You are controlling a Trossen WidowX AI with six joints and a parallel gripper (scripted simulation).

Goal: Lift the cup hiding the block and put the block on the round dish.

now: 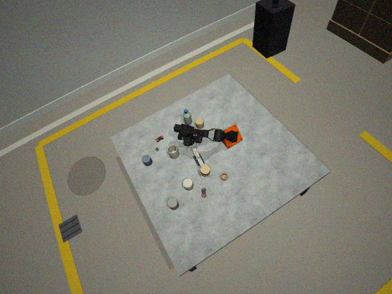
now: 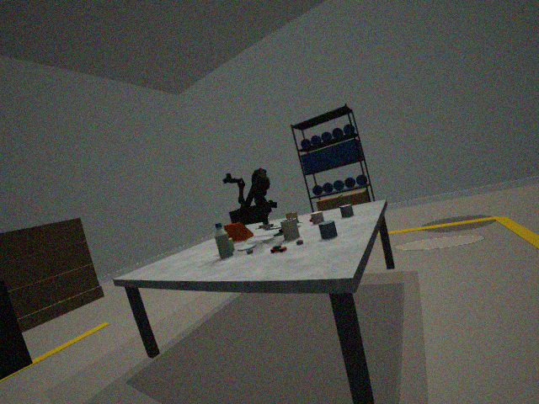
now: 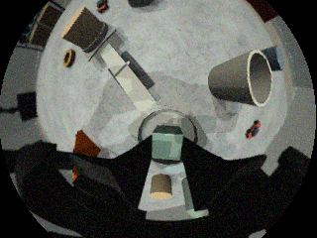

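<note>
Right now the round pale blue dish is 130 mm to the right of my gripper tip, 80 mm below it and 60 mm behind it. From my gripper tip the other things lie so: pale green block 10 mm above; then tan cup 190 mm to the right, 160 mm behind, 40 mm below; then small balance 120 mm to the left, 40 mm below, 10 mm ahead.
</note>
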